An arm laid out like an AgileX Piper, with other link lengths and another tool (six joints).
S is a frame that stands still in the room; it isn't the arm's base.
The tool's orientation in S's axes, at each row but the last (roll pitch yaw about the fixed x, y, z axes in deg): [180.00 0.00 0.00]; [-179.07 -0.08 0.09]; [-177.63 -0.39 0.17]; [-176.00 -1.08 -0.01]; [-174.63 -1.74 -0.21]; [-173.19 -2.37 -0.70]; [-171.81 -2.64 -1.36]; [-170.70 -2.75 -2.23]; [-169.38 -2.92 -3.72]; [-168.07 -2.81 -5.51]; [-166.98 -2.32 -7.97]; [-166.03 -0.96 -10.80]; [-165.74 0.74 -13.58]
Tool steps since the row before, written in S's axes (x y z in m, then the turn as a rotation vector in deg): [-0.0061 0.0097 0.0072 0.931 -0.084 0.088]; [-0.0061 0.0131 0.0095 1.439 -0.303 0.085]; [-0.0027 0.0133 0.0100 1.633 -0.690 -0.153]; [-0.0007 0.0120 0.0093 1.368 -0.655 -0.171]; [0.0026 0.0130 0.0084 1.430 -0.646 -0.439]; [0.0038 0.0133 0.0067 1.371 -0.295 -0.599]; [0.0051 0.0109 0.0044 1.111 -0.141 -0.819]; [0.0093 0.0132 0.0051 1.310 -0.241 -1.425]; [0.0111 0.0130 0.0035 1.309 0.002 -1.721]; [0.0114 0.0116 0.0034 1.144 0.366 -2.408]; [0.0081 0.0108 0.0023 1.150 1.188 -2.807]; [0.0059 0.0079 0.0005 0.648 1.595 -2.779]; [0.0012 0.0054 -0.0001 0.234 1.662 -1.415]
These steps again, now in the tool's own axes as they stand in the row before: [-0.0061 -0.0097 -0.0072 0.931 0.084 -0.088]; [-0.0061 -0.0133 -0.0093 1.439 0.304 -0.088]; [-0.0026 -0.0137 -0.0095 1.630 0.701 0.135]; [-0.0005 -0.0126 -0.0085 1.365 0.667 0.151]; [0.0028 -0.0137 -0.0071 1.418 0.683 0.420]; [0.0039 -0.0140 -0.0049 1.349 0.354 0.618]; [0.0050 -0.0115 -0.0026 1.075 0.237 0.844]; [0.0090 -0.0141 -0.0024 1.248 0.428 1.436]; [0.0104 -0.0140 -0.0004 1.217 0.244 1.771]; [0.0104 -0.0130 -0.0002 0.984 0.044 2.504]; [0.0066 -0.0120 0.0007 0.860 -0.661 3.072]; [0.0043 -0.0087 0.0017 0.291 -0.966 3.109]; [-0.0001 -0.0053 0.0015 -0.144 -1.270 1.785]
